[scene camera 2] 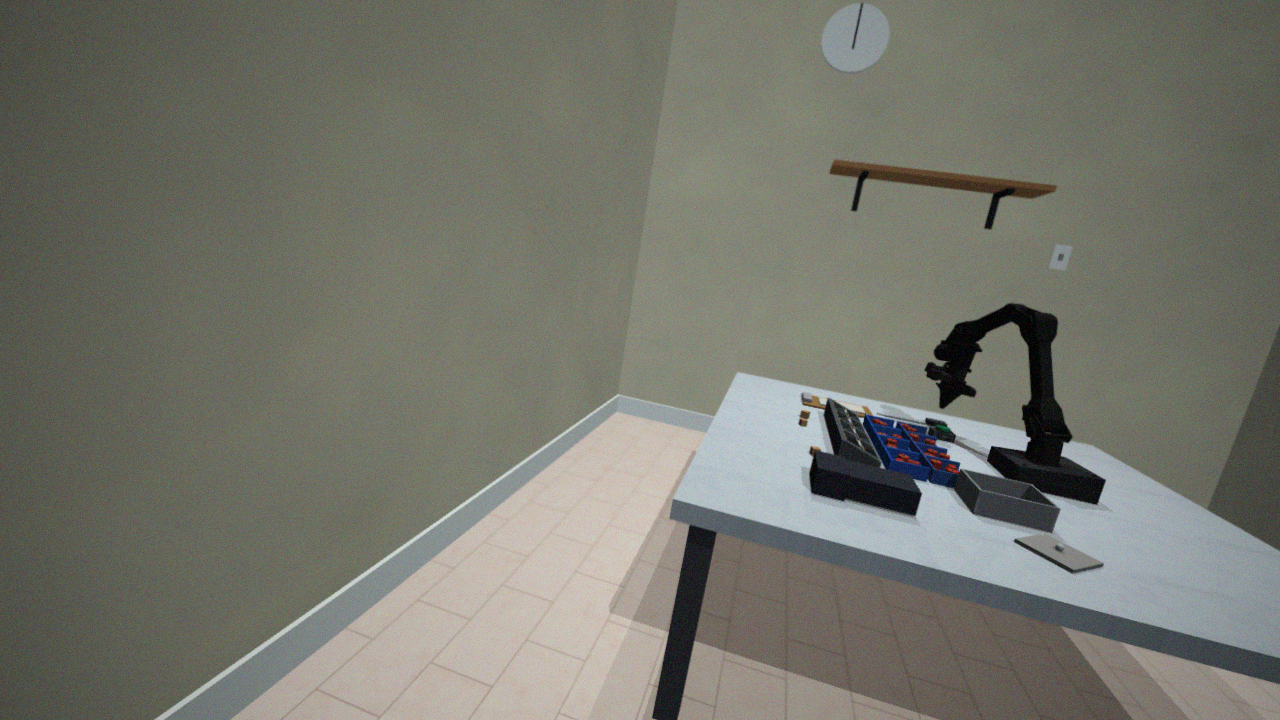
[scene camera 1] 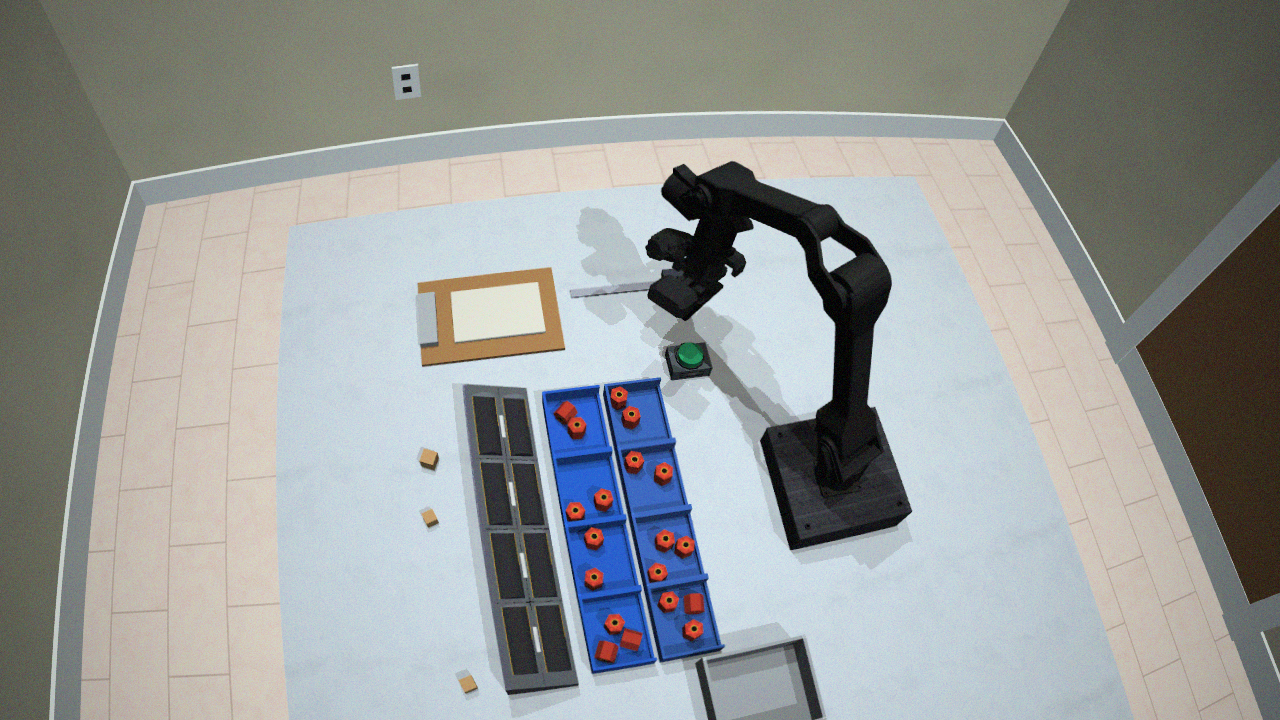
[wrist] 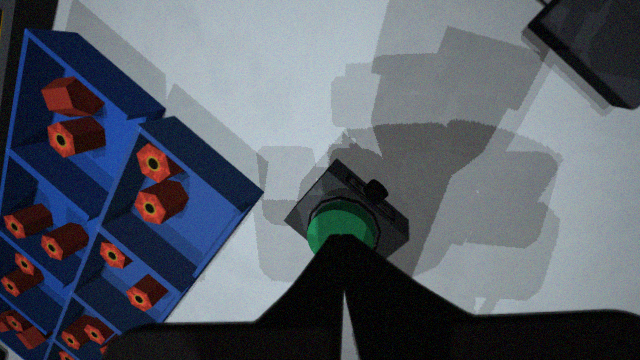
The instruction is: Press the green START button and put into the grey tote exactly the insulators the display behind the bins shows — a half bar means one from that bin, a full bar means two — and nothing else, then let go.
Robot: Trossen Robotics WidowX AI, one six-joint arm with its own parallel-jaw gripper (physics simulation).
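My gripper (scene camera 1: 684,315) (scene camera 2: 945,404) (wrist: 340,245) is shut and empty, above the table by the green START button (scene camera 1: 689,354) (wrist: 345,220). In the wrist view its fingertips overlap the button's near edge; a gap shows between them in scene camera 2. Blue bins (scene camera 1: 586,474) (wrist: 212,215) stand in two rows of four, holding red hexagonal insulators (scene camera 1: 577,427) (wrist: 161,201), some upright, some lying. The grey display (scene camera 1: 490,528) behind them has dark windows with thin yellowish outlines and white strips; I cannot make out bar lengths. The grey tote (scene camera 1: 812,680) (scene camera 2: 1006,512) looks empty in scene camera 1.
A brown clipboard (scene camera 1: 554,335) and a grey strip (scene camera 1: 608,291) lie beyond the bins. Small wooden blocks (scene camera 1: 428,458) (scene camera 1: 429,516) (scene camera 1: 467,682) lie behind the display. A long black box (scene camera 2: 863,485) and a flat plate with a knob (scene camera 2: 1042,548) are near the table edge.
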